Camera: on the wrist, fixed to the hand. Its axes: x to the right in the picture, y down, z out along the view.
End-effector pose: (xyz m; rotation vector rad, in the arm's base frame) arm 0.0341 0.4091 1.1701 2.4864 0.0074 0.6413
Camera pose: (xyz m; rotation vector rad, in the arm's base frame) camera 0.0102 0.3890 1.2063 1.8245 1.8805 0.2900
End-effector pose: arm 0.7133 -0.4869 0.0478 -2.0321 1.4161 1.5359
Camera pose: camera 0.6989 -0.5199 0.0793 -2.1686 -0.0904 0.3704
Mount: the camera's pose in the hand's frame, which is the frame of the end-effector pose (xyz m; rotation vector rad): -0.0079 0.0391 -0.0264 0.2709 0.2943 -1.4793
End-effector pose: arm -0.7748 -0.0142 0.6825 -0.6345 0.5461 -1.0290
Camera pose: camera -0.7725 0.0015 0.6374 -0.6034 0.0868 -2.5639
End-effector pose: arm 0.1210 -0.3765 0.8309 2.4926 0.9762 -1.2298
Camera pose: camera 0.1592 -0.3985 0.8494 -1.1714 -1.9727 0.7573
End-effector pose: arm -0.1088 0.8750 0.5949 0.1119 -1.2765 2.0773
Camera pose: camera -0.1188 0.8815 0.5486 0.6240 -0.3831 0.8704
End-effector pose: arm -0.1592 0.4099 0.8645 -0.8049 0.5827 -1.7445
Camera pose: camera -0.1534 0.4055 0.8172 0.7238 0.2025 2.8544
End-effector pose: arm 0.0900 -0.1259 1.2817 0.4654 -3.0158 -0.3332
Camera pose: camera 0.0889 -0.0924 1.3159 2.3691 -1.8541 0.1155
